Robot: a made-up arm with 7 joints.
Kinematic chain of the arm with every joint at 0, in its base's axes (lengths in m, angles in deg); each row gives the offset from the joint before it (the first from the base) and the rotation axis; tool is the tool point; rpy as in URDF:
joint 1: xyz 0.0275 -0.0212 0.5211 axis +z
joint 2: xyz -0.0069 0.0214 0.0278 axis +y
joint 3: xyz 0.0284 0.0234 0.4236 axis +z
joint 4: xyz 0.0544 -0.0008 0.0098 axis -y
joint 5: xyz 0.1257 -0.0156 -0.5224 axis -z
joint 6: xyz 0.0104 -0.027 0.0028 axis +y
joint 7: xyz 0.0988 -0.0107 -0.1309 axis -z
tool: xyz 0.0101 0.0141 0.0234 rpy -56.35 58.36 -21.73
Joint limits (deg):
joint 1: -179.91..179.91
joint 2: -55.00..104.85
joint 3: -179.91..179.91
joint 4: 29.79..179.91
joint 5: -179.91..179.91
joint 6: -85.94..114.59
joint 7: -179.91..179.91
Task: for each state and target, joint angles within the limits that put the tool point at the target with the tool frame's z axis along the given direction. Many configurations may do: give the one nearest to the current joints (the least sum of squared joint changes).
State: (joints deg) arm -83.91 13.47 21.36 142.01 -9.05 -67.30 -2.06
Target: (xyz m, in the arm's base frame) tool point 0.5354 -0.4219 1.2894 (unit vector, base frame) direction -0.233 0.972 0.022
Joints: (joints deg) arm -57.68 17.84 31.82 115.03 -2.77 -59.78 -13.02
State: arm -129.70 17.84 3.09 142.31 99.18 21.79 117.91
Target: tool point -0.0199 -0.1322 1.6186 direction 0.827 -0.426 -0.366
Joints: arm -111.36 2.70 28.65 179.91 118.92 9.32 157.07
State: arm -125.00 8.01 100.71 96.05 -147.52 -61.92 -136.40
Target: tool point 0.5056 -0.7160 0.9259 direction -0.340 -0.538 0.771
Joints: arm -100.02 42.43 67.17 115.93 -166.80 -28.68 -153.93
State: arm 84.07 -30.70 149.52 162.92 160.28 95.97 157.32
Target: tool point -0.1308 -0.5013 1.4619 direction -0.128 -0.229 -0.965
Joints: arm 71.18 -25.67 144.00 161.85 150.61 108.96 173.93
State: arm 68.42 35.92 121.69 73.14 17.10 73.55 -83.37
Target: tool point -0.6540 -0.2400 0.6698 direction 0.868 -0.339 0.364
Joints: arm 68.63 -13.67 133.58 64.26 11.76 61.05 -104.92
